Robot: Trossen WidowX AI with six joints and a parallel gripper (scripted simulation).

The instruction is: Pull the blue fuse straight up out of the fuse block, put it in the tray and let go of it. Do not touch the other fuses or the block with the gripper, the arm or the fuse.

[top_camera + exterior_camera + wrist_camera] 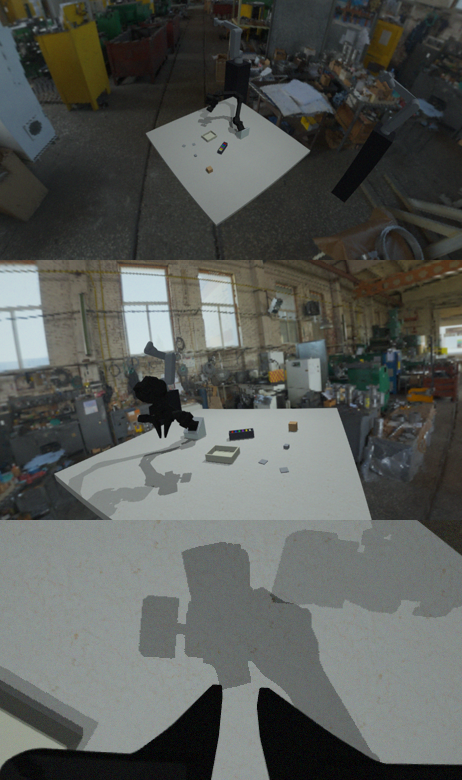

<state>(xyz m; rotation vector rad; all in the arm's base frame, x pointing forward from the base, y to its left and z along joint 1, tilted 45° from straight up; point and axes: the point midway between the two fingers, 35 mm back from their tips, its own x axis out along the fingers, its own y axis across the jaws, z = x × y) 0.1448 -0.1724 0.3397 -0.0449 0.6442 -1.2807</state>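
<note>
The blue fuse lies 41 cm to the left of my gripper tip, 14 cm below it and 13 cm ahead of it. From my gripper tip the other things lie so: beige tray 19 cm to the left, 16 cm below, 15 cm ahead; brown cube 56 cm to the left, 42 cm ahead, 14 cm below.
</note>
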